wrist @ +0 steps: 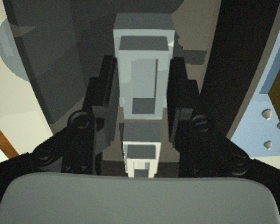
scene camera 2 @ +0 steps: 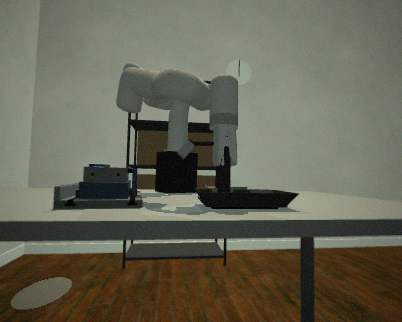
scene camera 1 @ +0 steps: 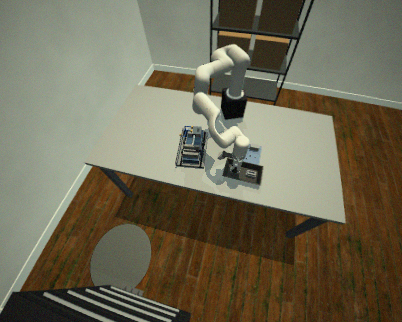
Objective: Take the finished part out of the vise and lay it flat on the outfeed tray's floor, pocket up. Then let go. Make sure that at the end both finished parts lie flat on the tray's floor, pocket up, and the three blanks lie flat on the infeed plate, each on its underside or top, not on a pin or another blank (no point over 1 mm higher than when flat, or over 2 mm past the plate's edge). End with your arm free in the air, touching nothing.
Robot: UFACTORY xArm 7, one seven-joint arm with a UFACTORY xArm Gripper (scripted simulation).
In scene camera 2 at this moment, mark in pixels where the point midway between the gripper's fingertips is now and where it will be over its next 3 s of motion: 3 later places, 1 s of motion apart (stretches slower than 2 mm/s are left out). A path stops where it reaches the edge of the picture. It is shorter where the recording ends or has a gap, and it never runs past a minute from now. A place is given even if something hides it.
The gripper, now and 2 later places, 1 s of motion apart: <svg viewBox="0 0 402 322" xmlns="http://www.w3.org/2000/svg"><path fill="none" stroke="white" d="M222 193L222 162L223 138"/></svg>
